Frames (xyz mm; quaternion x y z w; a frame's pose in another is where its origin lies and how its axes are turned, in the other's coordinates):
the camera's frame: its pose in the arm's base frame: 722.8 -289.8 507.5 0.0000 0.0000 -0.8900 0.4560
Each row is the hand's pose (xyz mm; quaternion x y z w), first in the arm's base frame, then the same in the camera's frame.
Working: the arm's base frame: its pose in the camera's frame: 187.0 -755.9 -507.5 0.0000 0.0000 0.8900 0.4560

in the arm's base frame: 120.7 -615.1 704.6 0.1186 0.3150 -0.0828 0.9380
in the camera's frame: 615.7 -298.7 197.1 -0.2263 0.2492 0.7971 0.5014
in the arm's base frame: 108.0 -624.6 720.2 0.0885 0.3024 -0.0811 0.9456
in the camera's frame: 630.9 -303.4 212.7 -0.2288 0.2167 0.8046 0.5034
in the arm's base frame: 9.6 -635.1 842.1 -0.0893 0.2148 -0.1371 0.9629
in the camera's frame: 696.9 -377.2 334.6 -0.2319 0.0185 0.7944 0.5611
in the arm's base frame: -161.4 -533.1 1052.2 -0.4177 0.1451 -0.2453 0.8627
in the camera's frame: 714.0 -575.5 544.7 -0.3196 -0.3056 0.6560 0.6117
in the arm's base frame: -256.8 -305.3 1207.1 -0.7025 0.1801 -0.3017 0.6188
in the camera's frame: 584.8 -786.0 699.6 -0.4806 -0.5431 0.4132 0.5507
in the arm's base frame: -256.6 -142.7 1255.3 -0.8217 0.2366 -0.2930 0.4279
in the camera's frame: 452.7 -880.9 747.8 -0.5852 -0.6234 0.2472 0.4559
